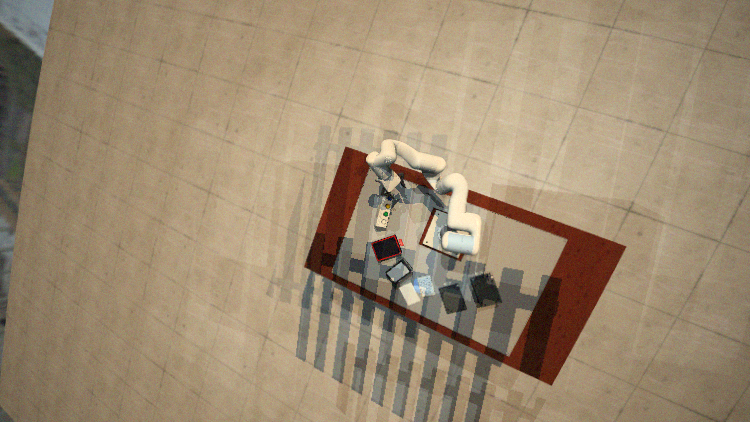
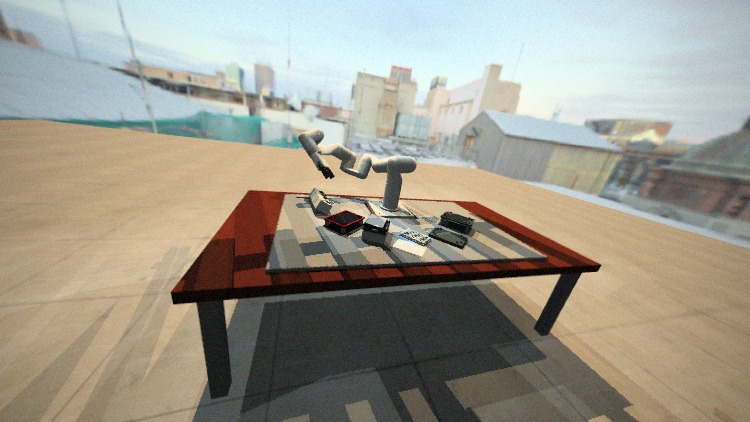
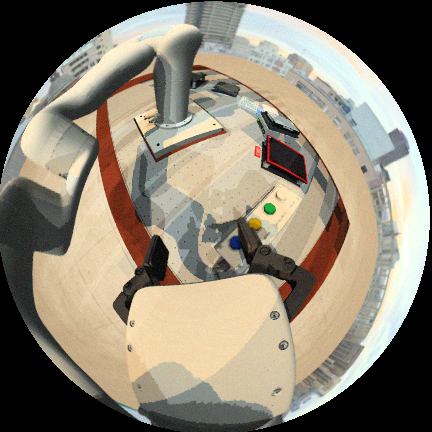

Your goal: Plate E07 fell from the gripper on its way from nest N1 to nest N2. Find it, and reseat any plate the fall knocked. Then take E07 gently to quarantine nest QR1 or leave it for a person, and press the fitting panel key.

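Where they show: gripper, fingertip midpoint: (image 1: 398, 192) (image 2: 330, 177) (image 3: 198, 236); arm's base at its link origin: (image 2: 389, 207) (image 3: 172, 117).
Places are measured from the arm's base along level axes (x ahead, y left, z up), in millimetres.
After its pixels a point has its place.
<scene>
My gripper (image 1: 389, 196) {x -57, y -372, z 129 mm} (image 2: 327, 173) {x -57, y -372, z 129 mm} (image 3: 198, 236) {x -57, y -372, z 129 mm} is open and empty, above the blue-key end of the key panel (image 1: 382, 220) {x 143, y -376, z 56 mm} (image 2: 318, 201) {x 175, y -407, z 55 mm} (image 3: 287, 201) {x 152, y -384, z 58 mm}. The panel's white key (image 3: 281, 195) {x 143, y -366, z 56 mm}, green key (image 3: 270, 208) {x 97, y -381, z 57 mm}, yellow key (image 3: 255, 224) {x 50, y -396, z 57 mm} and blue key (image 3: 235, 242) {x 1, y -409, z 55 mm} show; one finger partly overlaps the blue key. A pale blue plate with wells (image 1: 426, 286) {x 356, y 74, z -3 mm} (image 2: 415, 236) {x 367, y 67, z -1 mm} (image 3: 248, 103) {x 349, y 64, z -3 mm} lies low on the mat, away from the gripper. I cannot read its label. A black nest outlined in red (image 1: 386, 248) {x 287, y -264, z 26 mm} (image 2: 343, 218) {x 297, y -274, z 26 mm} (image 3: 287, 156) {x 285, y -263, z 26 mm} shows no plate in it.
A black-framed block (image 1: 389, 273) {x 399, y -165, z 62 mm} (image 2: 376, 225) {x 413, y -132, z 57 mm} stands between the red-outlined nest and the plate. A white card (image 1: 409, 293) {x 460, y 14, z -6 mm} (image 2: 410, 247) {x 466, y 19, z -6 mm} adjoins the plate. A low dark nest (image 1: 452, 299) {x 332, y 244, z 0 mm} (image 2: 448, 236) {x 338, y 242, z 0 mm} and a taller dark unit (image 1: 485, 290) {x 165, y 348, z 40 mm} (image 2: 456, 222) {x 127, y 382, z -5 mm} stand farther along. The arm's base is behind.
</scene>
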